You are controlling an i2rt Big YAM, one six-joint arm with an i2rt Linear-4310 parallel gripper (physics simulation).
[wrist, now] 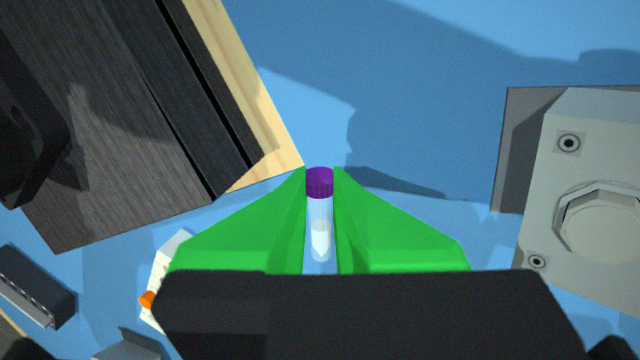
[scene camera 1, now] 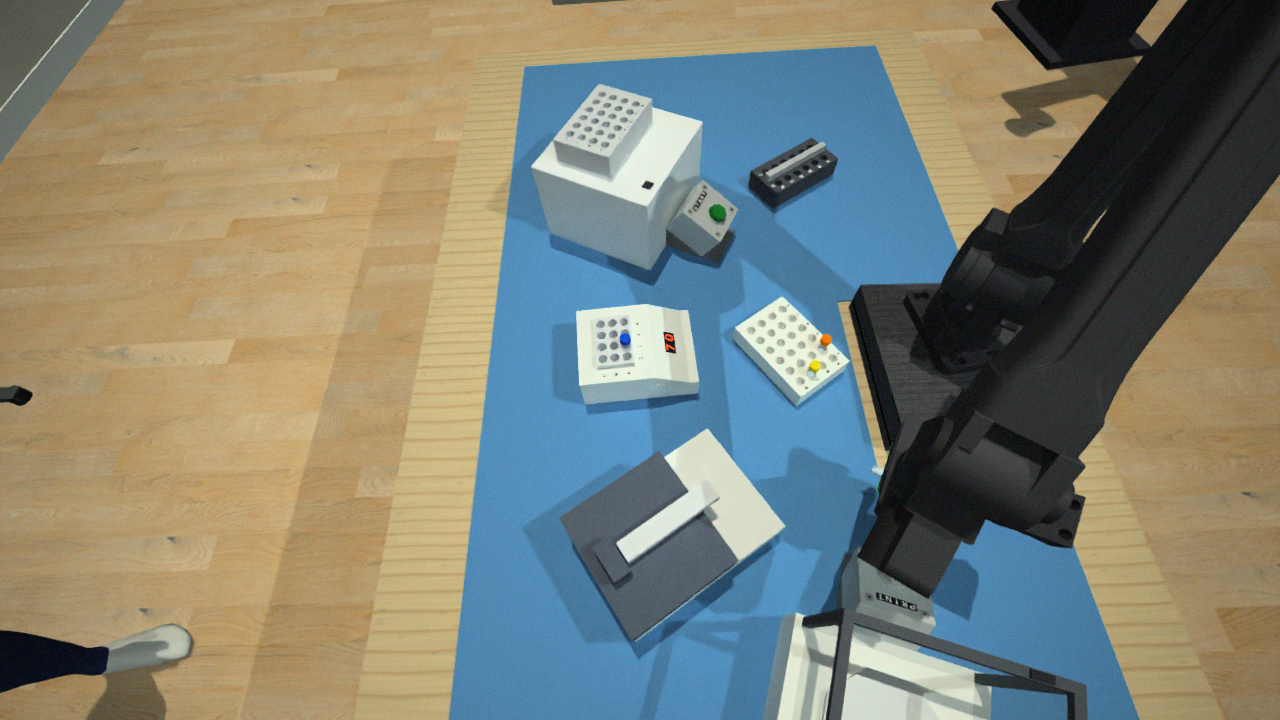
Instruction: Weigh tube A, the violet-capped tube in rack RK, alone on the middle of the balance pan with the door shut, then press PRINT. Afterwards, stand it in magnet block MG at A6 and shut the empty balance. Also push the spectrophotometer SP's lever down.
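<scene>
My gripper [wrist: 319,179] has its green fingers shut on tube A, whose violet cap sits between the fingertips in the wrist view, with its clear body pointing down the image. In scene camera 1 the arm hides the fingers and tube. Rack RK [scene camera 1: 776,342] holds an orange-capped and a yellow-capped tube. The black magnet block MG [scene camera 1: 776,189] [wrist: 52,300] has a light bar along its top. The balance [scene camera 1: 784,662] is partly cut off at bottom right; its door state is unclear. The grey PRINT box [scene camera 1: 887,591] [wrist: 530,200] stands beside it. A grey-and-white box [scene camera 1: 733,501] carries a long white bar, possibly SP's lever.
A white heating block [scene camera 1: 640,385] with a blue-capped tube shows 70. A large white box [scene camera 1: 595,219] carries a grey rack [scene camera 1: 586,161]. A box with a green button [scene camera 1: 717,213] stands beside it. The dark robot base [scene camera 1: 881,376] [wrist: 130,165] is near the gripper.
</scene>
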